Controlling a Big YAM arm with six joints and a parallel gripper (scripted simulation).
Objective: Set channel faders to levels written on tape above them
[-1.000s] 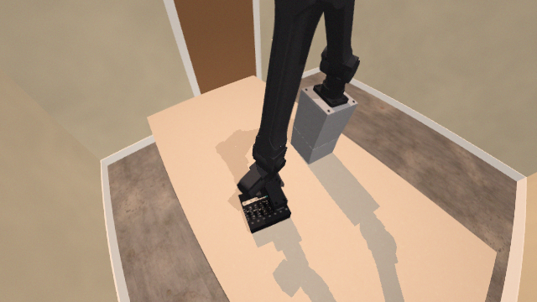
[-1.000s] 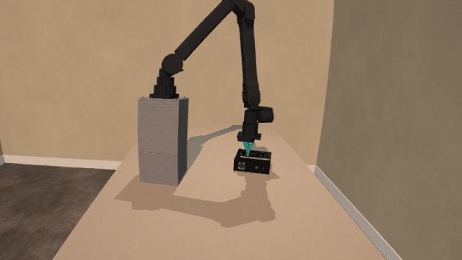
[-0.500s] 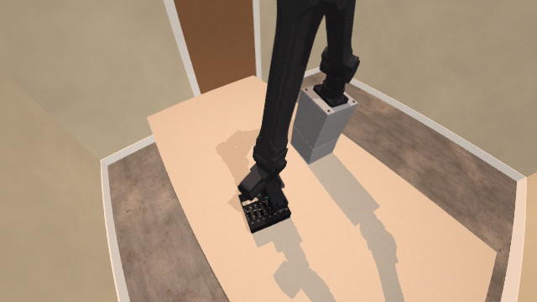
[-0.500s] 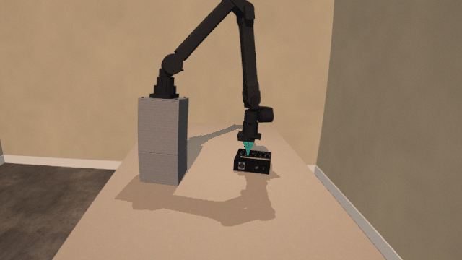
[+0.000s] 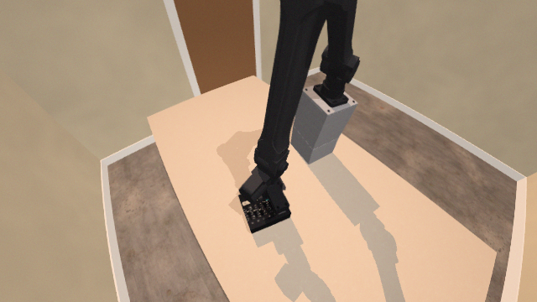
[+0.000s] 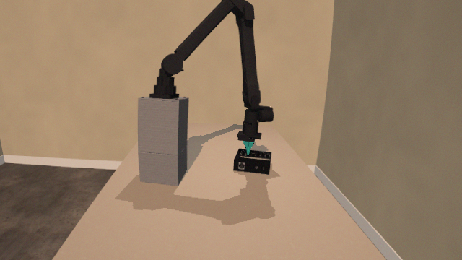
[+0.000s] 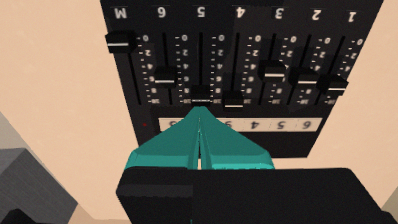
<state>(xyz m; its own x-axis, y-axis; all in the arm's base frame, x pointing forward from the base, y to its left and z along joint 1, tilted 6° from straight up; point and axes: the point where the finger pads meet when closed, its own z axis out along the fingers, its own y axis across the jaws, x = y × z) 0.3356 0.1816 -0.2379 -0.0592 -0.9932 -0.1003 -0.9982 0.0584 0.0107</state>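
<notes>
The channel 4 fader cap lies 20 mm ahead of my hand, 10 mm to the left of it and 10 mm below it. Also, from my hand: channel 5 fader cap (10 mm to the left, 10 mm below); then channel 3 fader cap (50 mm ahead, 30 mm to the left, 10 mm below); then channel 6 fader cap (30 mm to the left, 20 mm behind, 10 mm below).
</notes>
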